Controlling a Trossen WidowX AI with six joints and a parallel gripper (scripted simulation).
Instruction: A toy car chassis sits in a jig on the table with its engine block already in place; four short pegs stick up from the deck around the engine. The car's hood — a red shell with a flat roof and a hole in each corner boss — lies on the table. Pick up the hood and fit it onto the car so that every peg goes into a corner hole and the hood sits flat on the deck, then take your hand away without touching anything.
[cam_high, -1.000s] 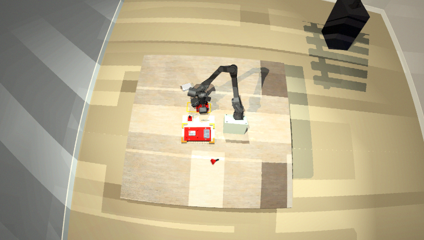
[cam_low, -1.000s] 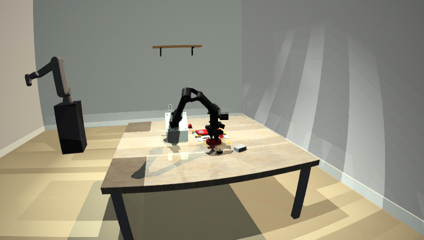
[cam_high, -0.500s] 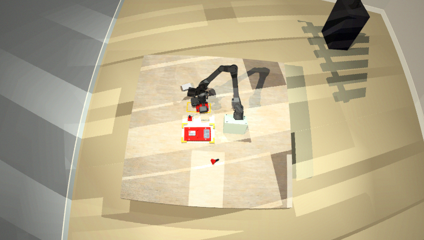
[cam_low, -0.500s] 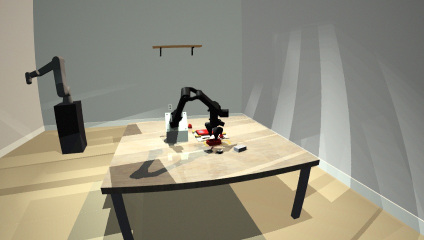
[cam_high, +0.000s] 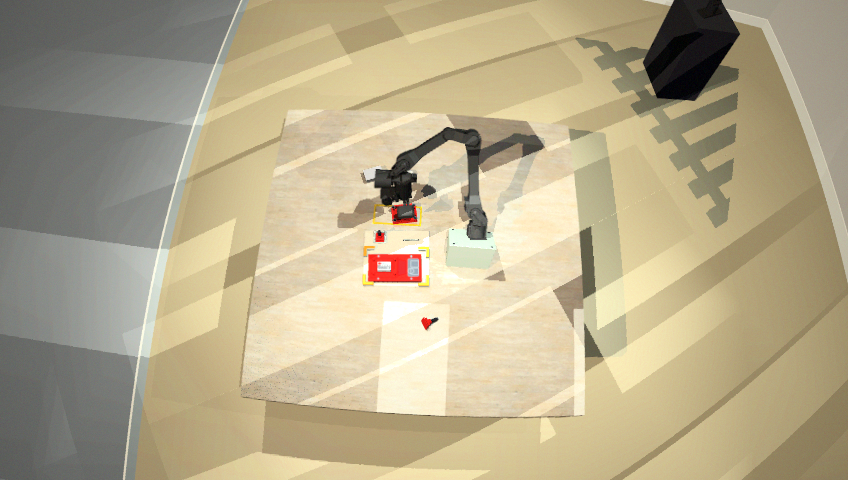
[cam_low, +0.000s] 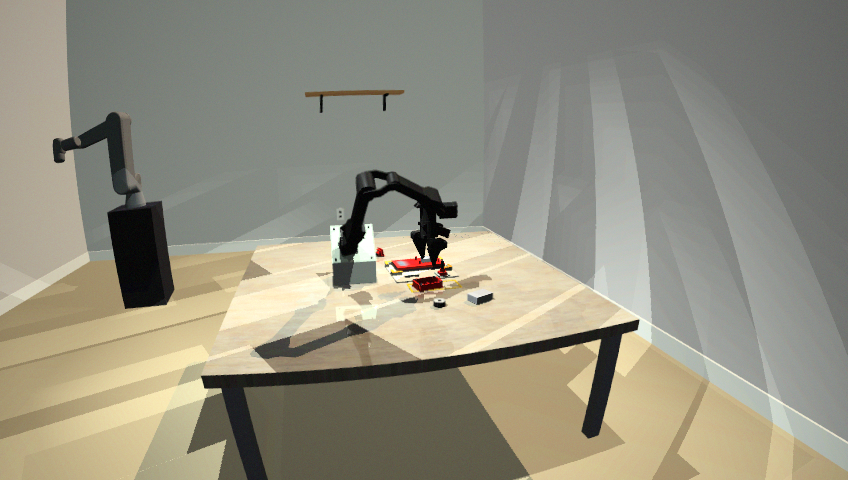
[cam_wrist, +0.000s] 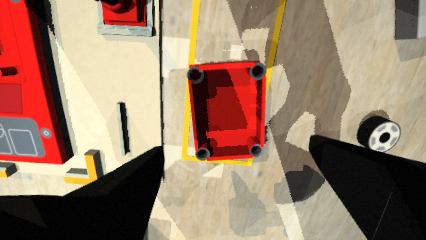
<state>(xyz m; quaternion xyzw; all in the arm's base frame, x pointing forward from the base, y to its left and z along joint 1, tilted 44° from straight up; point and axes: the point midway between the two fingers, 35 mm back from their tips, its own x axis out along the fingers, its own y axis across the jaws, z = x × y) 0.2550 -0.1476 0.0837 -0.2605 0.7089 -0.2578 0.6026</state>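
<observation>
Right now my gripper tip is 8 cm above the red hood. Round my gripper tip: small wheel: 18 cm to the right, 8 cm below, 3 cm behind; engine block: 23 cm to the left, 9 cm ahead, 7 cm below.
</observation>
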